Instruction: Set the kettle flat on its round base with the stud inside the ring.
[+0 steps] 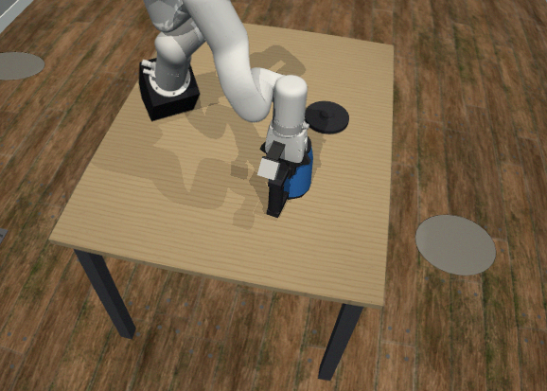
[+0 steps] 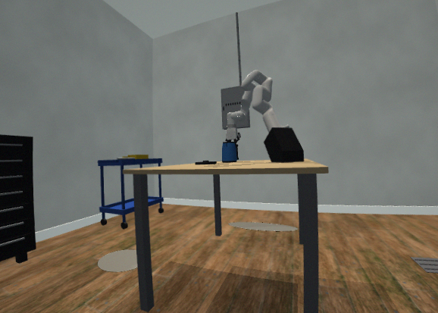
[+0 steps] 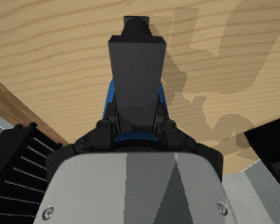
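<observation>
Right now my hand is 50 mm above the blue kettle, 30 mm to the right of it and 10 mm short of it. From my hand the other things lie so: round black base 360 mm to the left, 130 mm below, 130 mm ahead.
</observation>
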